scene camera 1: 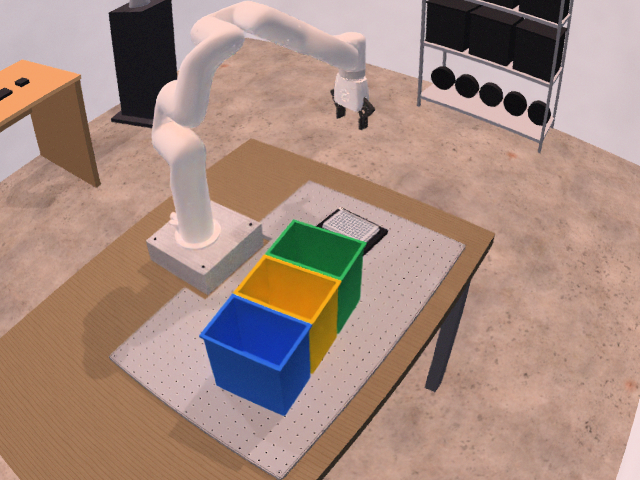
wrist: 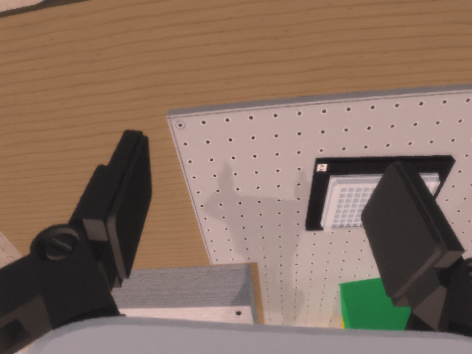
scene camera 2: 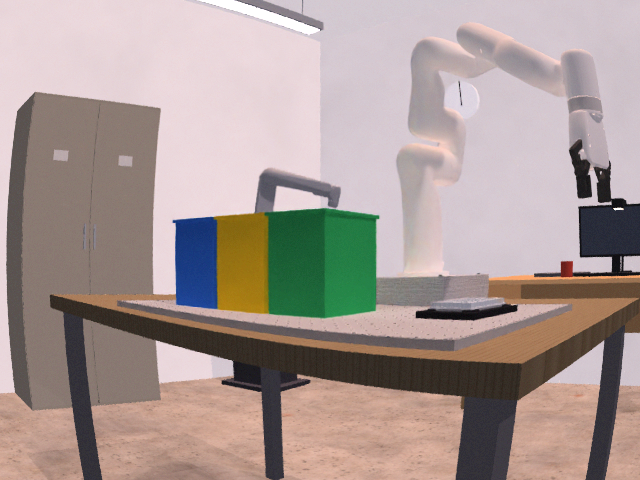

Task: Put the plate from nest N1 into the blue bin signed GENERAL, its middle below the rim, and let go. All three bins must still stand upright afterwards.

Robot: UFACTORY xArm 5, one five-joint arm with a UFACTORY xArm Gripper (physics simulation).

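Where they show: gripper, fingertip midpoint: (scene camera 1: 351, 122) (wrist: 266, 176) (scene camera 2: 595, 200); arm's base, link origin: (scene camera 1: 198, 234) (scene camera 2: 423, 276).
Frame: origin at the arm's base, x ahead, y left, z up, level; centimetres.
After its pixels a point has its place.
The light, gridded plate (scene camera 1: 350, 225) @(x 33.8, y 22.3, z -3.2 cm) (scene camera 2: 467, 304) @(x 40.7, y 24.2, z -3.6 cm) (wrist: 347, 202) @(x 30.2, y 24.6, z -3.4 cm) lies flat in a black nest (scene camera 1: 381, 236) @(x 42.3, y 23.2, z -4.9 cm) (scene camera 2: 466, 313) @(x 42.8, y 24.7, z -4.8 cm) (wrist: 314, 202) @(x 26.4, y 24.4, z -4.7 cm); the small tag on the nest is too small to read surely. My gripper (scene camera 1: 351, 120) @(x 24.7, y 46.7, z 13.9 cm) (scene camera 2: 593, 195) @(x 24.7, y 46.7, z 13.9 cm) (wrist: 266, 176) @(x 24.7, y 46.7, z 13.9 cm) is open and empty, high above the table; in the wrist view its right finger covers part of the plate. The blue bin (scene camera 1: 248, 367) @(x 35.7, y -37.4, z 7.9 cm) (scene camera 2: 196, 264) @(x 43.0, y -30.8, z 2.8 cm) stands upright at the end of the bin row farthest from the nest, and its visible inside looks empty. Its sign does not show.
The yellow bin (scene camera 1: 325, 335) @(x 43.7, y -18.5, z 1.0 cm) (scene camera 2: 241, 264) @(x 43.7, y -18.1, z 2.9 cm) and green bin (scene camera 1: 351, 294) @(x 44.4, y -5.2, z 1.2 cm) (scene camera 2: 349, 264) @(x 37.2, y 0.8, z 3.0 cm) (wrist: 370, 306) @(x 31.7, y 1.1, z -1.0 cm) stand upright in line with the blue one, the green bin nearest the nest. All stand on a perforated board (scene camera 1: 408, 279) @(x 53.7, y 11.4, z -5.9 cm) (scene camera 2: 392, 333) @(x 59.9, y 19.8, z -5.9 cm) (wrist: 250, 190) @(x 19.1, y 27.7, z -5.9 cm). The arm's base block (scene camera 1: 227, 268) @(x 11.0, y -4.1, z -4.3 cm) (scene camera 2: 460, 289) @(x 6.3, y 11.8, z -2.9 cm) is beside them.
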